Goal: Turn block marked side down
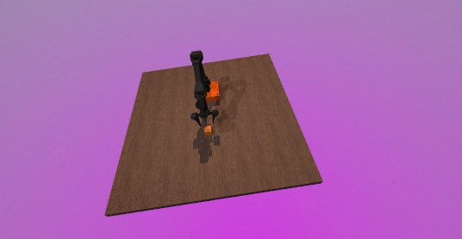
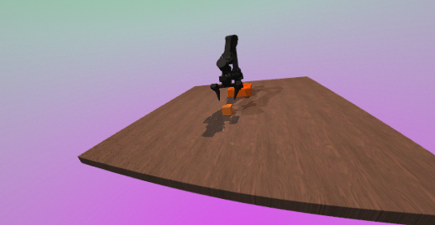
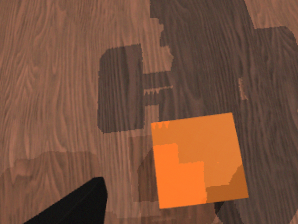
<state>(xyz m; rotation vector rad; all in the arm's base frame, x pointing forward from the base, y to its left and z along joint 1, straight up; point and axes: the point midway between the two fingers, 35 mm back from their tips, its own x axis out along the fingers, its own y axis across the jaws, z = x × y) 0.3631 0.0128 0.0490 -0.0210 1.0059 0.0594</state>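
The orange block is 60 mm below my gripper tip.
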